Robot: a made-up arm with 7 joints.
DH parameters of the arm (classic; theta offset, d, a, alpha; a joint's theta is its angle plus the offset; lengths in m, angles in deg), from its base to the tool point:
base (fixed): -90 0.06 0 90
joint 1: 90 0.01 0.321 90
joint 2: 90 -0.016 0.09 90
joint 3: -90 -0.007 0.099 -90
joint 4: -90 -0.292 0.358 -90
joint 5: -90 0.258 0.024 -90
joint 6: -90 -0.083 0.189 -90
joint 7: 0 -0.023 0.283 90
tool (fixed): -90 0.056 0 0
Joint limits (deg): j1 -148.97..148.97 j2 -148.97..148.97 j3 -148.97..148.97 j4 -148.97..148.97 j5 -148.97..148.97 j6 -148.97..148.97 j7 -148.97..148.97
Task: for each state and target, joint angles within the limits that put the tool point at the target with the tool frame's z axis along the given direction. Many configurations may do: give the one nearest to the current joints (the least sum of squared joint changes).
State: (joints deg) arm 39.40 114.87 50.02 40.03 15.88 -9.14 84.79
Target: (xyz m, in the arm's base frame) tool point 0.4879 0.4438 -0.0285 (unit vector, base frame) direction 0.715 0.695 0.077
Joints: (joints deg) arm 51.12 129.07 47.34 54.99 50.52 -25.55 89.46
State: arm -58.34 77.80 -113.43 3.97 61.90 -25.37 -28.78
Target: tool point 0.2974 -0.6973 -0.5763 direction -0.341 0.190 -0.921
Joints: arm -90.73 71.89 -117.35 27.68 70.41 -23.25 2.13
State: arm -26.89 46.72 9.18 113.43 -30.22 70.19 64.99
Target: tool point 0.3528 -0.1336 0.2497 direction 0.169 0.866 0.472
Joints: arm -63.67 88.79 -28.47 94.57 -13.25 79.07 49.97
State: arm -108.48 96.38 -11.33 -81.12 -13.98 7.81 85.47
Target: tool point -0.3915 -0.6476 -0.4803 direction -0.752 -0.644 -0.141
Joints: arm -128.90 89.18 -29.87 -55.57 -33.70 -16.97 102.27
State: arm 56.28 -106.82 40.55 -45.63 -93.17 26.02 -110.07
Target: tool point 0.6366 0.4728 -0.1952 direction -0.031 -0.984 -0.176
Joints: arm 90.45 -122.34 65.94 -5.02 -36.85 48.83 -81.99
